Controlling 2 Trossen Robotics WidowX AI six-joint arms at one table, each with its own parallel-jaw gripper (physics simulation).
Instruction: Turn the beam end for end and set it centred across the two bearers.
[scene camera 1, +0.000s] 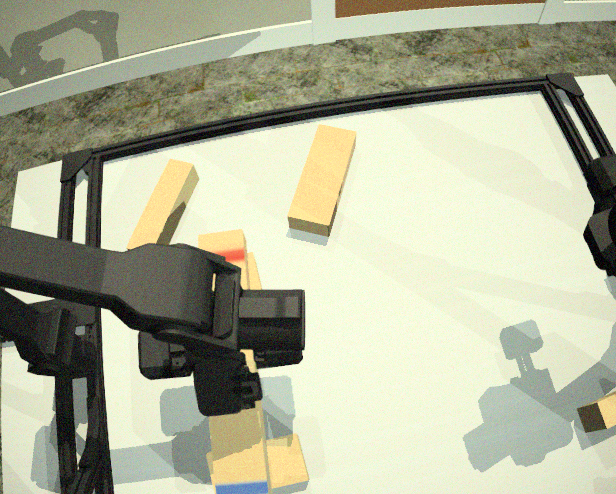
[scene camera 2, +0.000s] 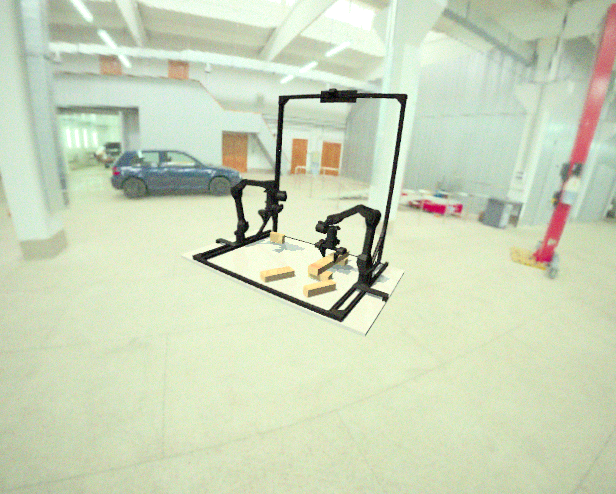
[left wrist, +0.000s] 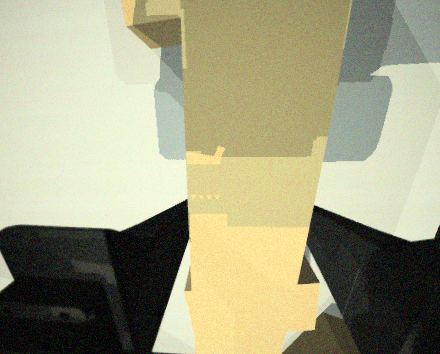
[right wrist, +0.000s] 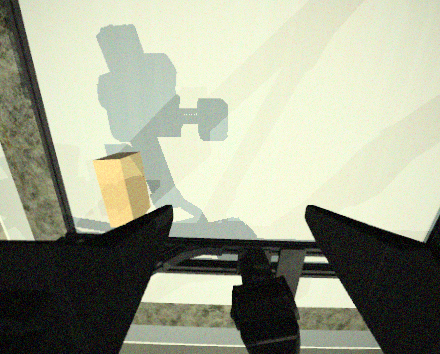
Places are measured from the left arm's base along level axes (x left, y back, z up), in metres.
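Where they show: left gripper, between the fingertips: (scene camera 2: 329, 261) (left wrist: 245, 206); right gripper, between the fingertips: (scene camera 2: 269, 223) (right wrist: 238, 211); left arm's base, origin of its link: (scene camera 1: 75, 357) (scene camera 2: 364, 282); right arm's base, origin of its link: (scene camera 2: 240, 242) (right wrist: 253, 261).
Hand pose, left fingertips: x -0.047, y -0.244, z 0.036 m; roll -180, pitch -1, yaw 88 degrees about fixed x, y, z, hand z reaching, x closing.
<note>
Each offset is from my left fingertips to the top centre of the thing.
The long wooden beam {dy +0.001, dx -0.014, dz +0.020 m} (scene camera 1: 239, 452) (scene camera 2: 321, 265) (left wrist: 255, 190) runs up and down in scene camera 1, with a red band near its upper end and a blue band near its lower end. It lies over two short bearers: one {dy +0.011, dx +0.121, dz -0.018 m} (scene camera 1: 254, 272) (left wrist: 307, 307) near the red end, one {dy -0.008, dx -0.140, dz -0.018 m} (scene camera 1: 288, 460) (left wrist: 155, 31) near the blue end. My left gripper (scene camera 2: 331, 253) (left wrist: 245, 206) is shut on the beam's sides between the bearers; the arm hides its fingers in scene camera 1. My right gripper (scene camera 2: 269, 212) (right wrist: 238, 211) is open and empty, high and far from the beam.
Two loose wooden blocks lie beyond the red end: a narrow one {dy +0.085, dx +0.262, dz -0.011 m} (scene camera 1: 164, 205) (scene camera 2: 319, 288) and a wider one {dy -0.172, dx +0.269, dz -0.017 m} (scene camera 1: 323, 180) (scene camera 2: 277, 273). Another block {dy -0.516, dx -0.179, dz +0.008 m} (scene camera 1: 609, 411) (scene camera 2: 277, 237) (right wrist: 120, 190) lies near the right arm. A black frame (scene camera 1: 318, 113) borders the white table.
</note>
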